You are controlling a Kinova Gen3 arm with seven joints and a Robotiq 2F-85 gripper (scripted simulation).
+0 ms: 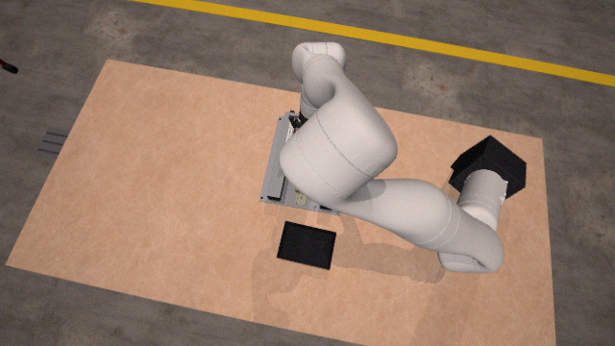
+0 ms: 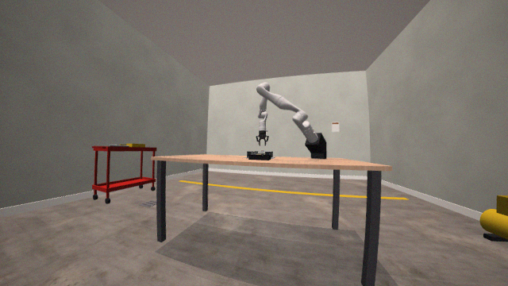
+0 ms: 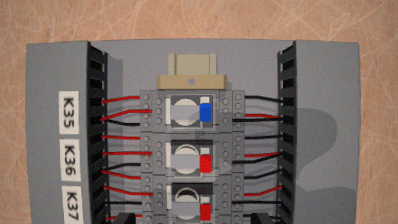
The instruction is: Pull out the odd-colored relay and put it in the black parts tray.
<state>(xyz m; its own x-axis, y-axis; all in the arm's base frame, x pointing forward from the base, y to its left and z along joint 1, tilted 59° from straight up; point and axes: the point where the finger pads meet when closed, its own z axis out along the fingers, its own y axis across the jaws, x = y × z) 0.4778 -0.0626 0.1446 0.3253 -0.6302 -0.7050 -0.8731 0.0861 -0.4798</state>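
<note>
Now: hand 20 mm short of the dark relay, 50 mm to the left of it and 90 mm above it. The rest, counted from my hand: grey relay panel: 20 mm behind, 50 mm to the left, 110 mm below; black parts tray: 150 mm behind, 290 mm to the left, 120 mm below.
</note>
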